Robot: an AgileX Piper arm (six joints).
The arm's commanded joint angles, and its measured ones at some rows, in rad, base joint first. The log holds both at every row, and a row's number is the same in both.
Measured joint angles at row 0:
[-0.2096 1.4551 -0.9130 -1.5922 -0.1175 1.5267]
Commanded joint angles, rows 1 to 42:
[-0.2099 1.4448 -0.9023 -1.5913 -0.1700 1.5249]
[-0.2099 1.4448 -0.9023 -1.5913 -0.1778 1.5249]
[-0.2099 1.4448 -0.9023 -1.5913 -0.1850 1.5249]
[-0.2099 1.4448 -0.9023 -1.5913 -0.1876 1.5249]
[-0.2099 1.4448 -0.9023 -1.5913 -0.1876 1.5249]
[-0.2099 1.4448 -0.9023 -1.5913 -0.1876 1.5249]
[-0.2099 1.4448 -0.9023 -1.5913 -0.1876 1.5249]
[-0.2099 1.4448 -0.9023 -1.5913 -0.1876 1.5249]
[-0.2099 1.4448 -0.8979 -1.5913 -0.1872 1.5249]
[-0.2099 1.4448 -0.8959 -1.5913 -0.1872 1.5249]
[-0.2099 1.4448 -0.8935 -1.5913 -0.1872 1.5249]
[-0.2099 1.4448 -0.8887 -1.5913 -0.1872 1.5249]
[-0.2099 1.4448 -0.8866 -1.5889 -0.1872 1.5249]
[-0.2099 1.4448 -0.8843 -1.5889 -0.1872 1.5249]
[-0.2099 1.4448 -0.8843 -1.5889 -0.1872 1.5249]
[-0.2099 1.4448 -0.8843 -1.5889 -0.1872 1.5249]
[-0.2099 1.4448 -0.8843 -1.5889 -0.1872 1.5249]
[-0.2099 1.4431 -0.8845 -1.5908 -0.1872 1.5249]
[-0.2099 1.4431 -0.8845 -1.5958 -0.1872 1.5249]
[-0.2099 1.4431 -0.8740 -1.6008 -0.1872 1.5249]
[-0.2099 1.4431 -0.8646 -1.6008 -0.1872 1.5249]
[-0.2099 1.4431 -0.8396 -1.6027 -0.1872 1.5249]
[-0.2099 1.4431 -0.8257 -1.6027 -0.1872 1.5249]
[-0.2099 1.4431 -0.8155 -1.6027 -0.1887 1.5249]
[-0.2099 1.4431 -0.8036 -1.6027 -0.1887 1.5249]
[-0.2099 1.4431 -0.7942 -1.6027 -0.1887 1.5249]
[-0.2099 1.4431 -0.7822 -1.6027 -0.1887 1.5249]
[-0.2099 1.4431 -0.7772 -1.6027 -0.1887 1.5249]
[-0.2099 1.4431 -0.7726 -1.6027 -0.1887 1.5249]
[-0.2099 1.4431 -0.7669 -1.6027 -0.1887 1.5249]
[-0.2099 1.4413 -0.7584 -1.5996 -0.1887 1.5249]
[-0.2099 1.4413 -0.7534 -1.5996 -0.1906 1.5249]
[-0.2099 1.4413 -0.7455 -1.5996 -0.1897 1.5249]
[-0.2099 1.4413 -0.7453 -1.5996 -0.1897 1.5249]
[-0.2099 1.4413 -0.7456 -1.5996 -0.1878 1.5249]
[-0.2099 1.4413 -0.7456 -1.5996 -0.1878 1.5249]
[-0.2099 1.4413 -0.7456 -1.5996 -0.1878 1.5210]
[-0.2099 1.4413 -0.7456 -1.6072 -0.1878 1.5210]
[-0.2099 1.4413 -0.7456 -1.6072 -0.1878 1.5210]
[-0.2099 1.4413 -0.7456 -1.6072 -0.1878 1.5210]
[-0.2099 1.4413 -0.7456 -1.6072 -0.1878 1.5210]
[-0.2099 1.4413 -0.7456 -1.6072 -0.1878 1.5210]
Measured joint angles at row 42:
[-0.2096 1.4513 -0.7515 -1.5817 -0.2003 1.5267]
